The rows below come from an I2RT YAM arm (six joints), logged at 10 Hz.
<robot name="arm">
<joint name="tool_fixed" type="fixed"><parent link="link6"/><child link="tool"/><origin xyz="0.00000 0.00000 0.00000" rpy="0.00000 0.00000 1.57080"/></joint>
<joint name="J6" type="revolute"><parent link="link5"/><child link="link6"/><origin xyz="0.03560 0.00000 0.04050" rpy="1.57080 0.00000 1.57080"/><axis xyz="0 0 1"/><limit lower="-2.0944" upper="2.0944"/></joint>
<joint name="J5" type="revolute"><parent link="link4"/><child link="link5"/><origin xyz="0.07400 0.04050 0.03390" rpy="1.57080 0.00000 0.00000"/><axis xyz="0 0 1"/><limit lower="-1.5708" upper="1.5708"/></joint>
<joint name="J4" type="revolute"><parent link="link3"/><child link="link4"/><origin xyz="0.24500 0.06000 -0.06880"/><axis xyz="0 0 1"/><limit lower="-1.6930" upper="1.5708"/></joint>
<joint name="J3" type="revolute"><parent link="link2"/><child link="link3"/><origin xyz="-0.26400 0.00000 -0.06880" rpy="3.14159 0.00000 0.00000"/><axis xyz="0 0 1"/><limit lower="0.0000" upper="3.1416"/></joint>
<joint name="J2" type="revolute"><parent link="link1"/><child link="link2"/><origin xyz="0.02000 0.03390 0.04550" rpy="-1.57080 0.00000 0.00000"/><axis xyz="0 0 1"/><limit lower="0.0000" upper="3.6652"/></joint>
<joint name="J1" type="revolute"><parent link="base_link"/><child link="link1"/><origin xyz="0.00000 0.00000 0.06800"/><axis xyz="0 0 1"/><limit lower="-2.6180" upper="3.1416"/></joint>
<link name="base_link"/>
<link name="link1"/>
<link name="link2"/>
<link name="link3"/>
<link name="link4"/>
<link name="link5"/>
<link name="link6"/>
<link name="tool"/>
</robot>
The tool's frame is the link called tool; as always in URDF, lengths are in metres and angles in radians.
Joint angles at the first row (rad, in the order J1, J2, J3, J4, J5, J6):
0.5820 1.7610 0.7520 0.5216 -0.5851 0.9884
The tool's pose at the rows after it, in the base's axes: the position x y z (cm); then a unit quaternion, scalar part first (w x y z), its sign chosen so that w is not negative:
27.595 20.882 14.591 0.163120 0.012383 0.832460 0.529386
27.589 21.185 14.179 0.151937 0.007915 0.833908 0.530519
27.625 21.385 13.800 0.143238 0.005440 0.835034 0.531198
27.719 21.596 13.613 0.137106 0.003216 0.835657 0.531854
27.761 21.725 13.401 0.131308 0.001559 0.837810 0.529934
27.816 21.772 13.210 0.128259 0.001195 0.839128 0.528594
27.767 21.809 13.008 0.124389 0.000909 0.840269 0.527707
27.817 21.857 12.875 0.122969 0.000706 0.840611 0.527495
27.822 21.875 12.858 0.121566 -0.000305 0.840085 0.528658
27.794 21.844 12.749 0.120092 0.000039 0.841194 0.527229
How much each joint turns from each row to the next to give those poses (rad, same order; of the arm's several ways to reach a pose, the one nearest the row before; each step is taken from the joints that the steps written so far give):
0.0070 0.0193 0.0090 0.0076 -0.0231 0.0025
0.0060 0.0184 0.0067 -0.0007 -0.0154 -0.0001
0.0032 0.0166 0.0053 0.0011 -0.0122 0.0006
0.0027 0.0121 0.0090 -0.0034 -0.0089 0.0001
0.0019 0.0091 0.0067 -0.0105 -0.0056 -0.0042
0.0000 0.0077 0.0034 -0.0036 -0.0029 -0.0025
0.0014 0.0054 -0.0006 -0.0012 -0.0033 -0.0004
0.0002 0.0062 0.0023 0.0014 -0.0017 -0.0003
0.0000 0.0015 0.0005 0.0016 -0.0043 0.0004
-0.0003 0.0016 -0.0011 -0.0029 -0.0002 -0.0018

